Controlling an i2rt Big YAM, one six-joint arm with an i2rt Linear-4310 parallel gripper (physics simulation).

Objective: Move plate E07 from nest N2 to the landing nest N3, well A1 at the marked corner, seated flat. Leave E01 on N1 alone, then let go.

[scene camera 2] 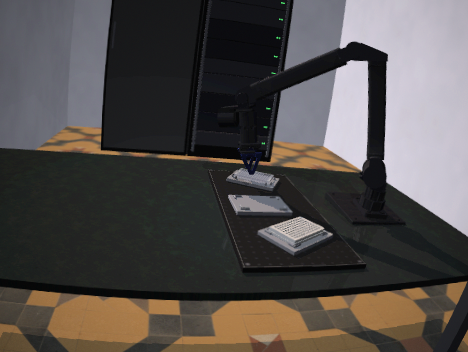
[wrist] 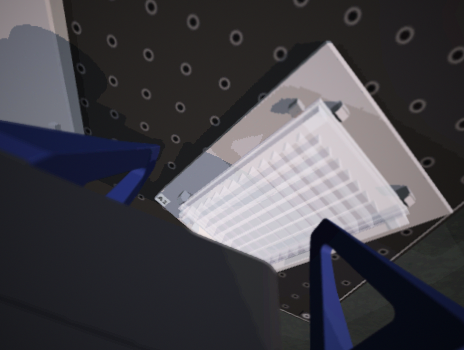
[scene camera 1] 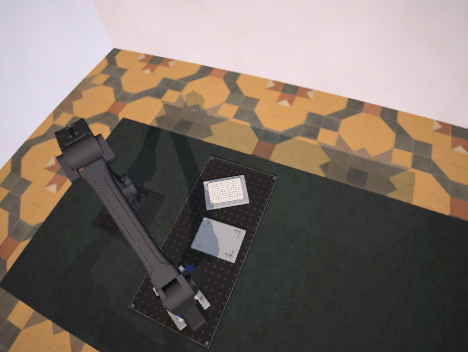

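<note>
The clear ribbed plate (scene camera 2: 257, 176) (wrist: 285, 200), apparently E07, sits on a pale nest (scene camera 2: 235, 181) (wrist: 335, 75) with corner posts, apparently N2. An "A1" label (wrist: 162, 200) marks one nest corner. The arm hides most of them in scene camera 1. My gripper (scene camera 1: 185, 293) (scene camera 2: 251, 170) (wrist: 240, 192) is open and empty, low over the clear plate, with one finger on either side in the wrist view. The middle nest (scene camera 1: 218, 241) (scene camera 2: 260, 205) (wrist: 30, 75), apparently N3, is bare. An opaque white plate (scene camera 1: 225, 190) (scene camera 2: 299, 228), apparently E01, sits on the remaining nest.
The three nests stand in a row on a dark perforated board (scene camera 1: 260, 190) (scene camera 2: 310, 259). The middle nest lies between the two loaded nests. The arm base (scene camera 2: 367, 215) stands beside the board. A dark cabinet (scene camera 2: 150, 75) stands behind the table.
</note>
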